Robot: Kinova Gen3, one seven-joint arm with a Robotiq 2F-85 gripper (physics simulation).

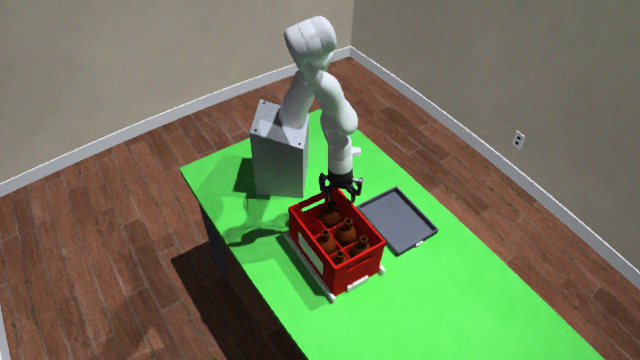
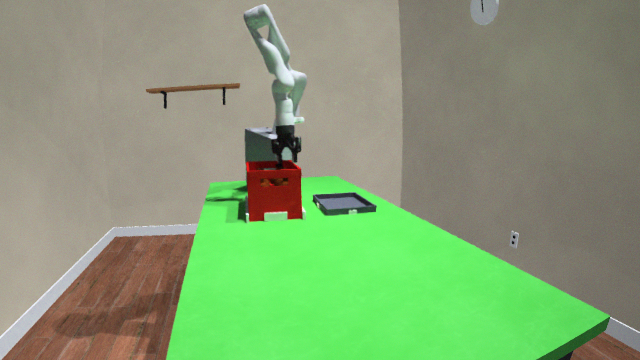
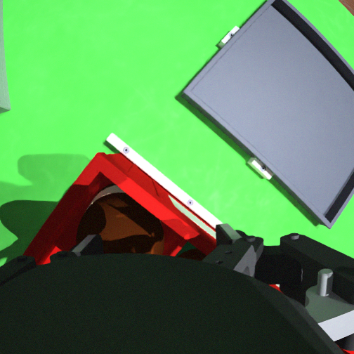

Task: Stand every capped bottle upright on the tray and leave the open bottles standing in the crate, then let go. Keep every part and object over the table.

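Frame: origin at the arm's base, x ahead, y left, z up, level; millimetres.
Seen in the pictures: gripper, fingertip midpoint: (image 1: 341,200) (image 2: 287,163); arm's base, link origin: (image 1: 291,119).
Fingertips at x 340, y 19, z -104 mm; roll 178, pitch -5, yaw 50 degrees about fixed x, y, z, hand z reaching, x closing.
Note:
Offsets run from my fingertips to a thing's middle. "spot": to the spot under its first point. Level surfaces: height alone.
The red crate @[dz -80, dx +83, dy -66 mm] (image 1: 360,270) (image 2: 275,201) (image 3: 145,193) stands on the table with several brown bottles upright in its compartments. The rear bottle @[dz -80, dx -8, dy -33 mm] (image 1: 330,217) (image 3: 122,225) has a black top that looks like a cap. The middle bottle @[dz -82, dx +81, dy -19 mm] (image 1: 347,232), the left bottle @[dz -82, dx +88, dy -106 mm] (image 1: 326,243), the right bottle @[dz -82, dx +164, dy -11 mm] (image 1: 361,246) and the front bottle @[dz -82, dx +178, dy -104 mm] (image 1: 340,258) show brown necks without a clear cap. My gripper (image 1: 341,199) (image 2: 287,162) is open and empty, low over the crate's rear end, close to the rear bottle's top. The grey tray @[spot: dz -163, dx +64, dy +228 mm] (image 1: 400,220) (image 2: 345,202) (image 3: 275,95) lies beside the crate, with no bottle on it.
White strips @[spot: dz -140, dx +230, dy -59 mm] (image 1: 357,283) (image 2: 275,216) (image 3: 160,177) lie along the crate's base. Small white blocks @[spot: dz -159, dx +192, dy +223 mm] (image 2: 352,212) (image 3: 260,168) sit at the tray's edges. The grey robot pedestal (image 1: 279,160) stands behind the crate. The green table @[dz -168 mm] (image 1: 425,310) (image 2: 350,280) has its left edge near the crate.

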